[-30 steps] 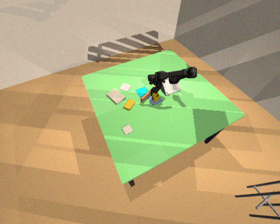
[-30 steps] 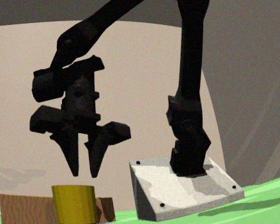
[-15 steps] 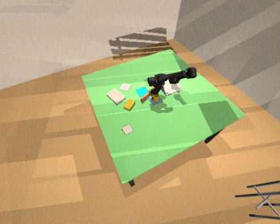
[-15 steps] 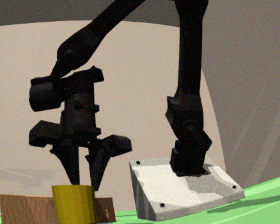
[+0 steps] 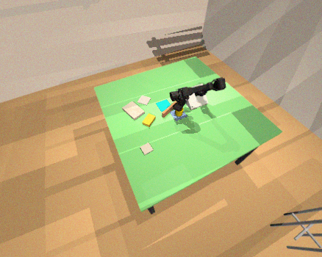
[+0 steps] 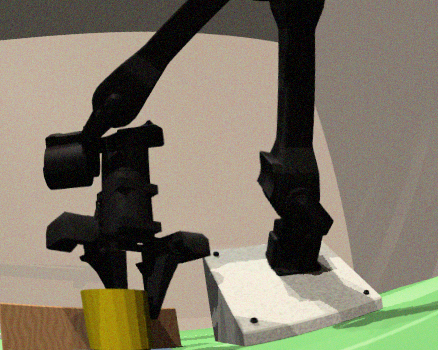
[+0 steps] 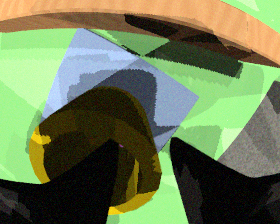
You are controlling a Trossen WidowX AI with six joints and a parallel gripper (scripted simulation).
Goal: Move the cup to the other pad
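Now: the yellow cup 2 cm ahead of my gripper tip, 2 cm to the left of it and 1 cm below it. Round my gripper tip: pale blue pad: 2 cm ahead, 2 cm to the left, 5 cm below; cyan pad: 10 cm ahead, 13 cm to the right, 5 cm below; brown wooden bar: 6 cm ahead, 6 cm to the right, 2 cm below.
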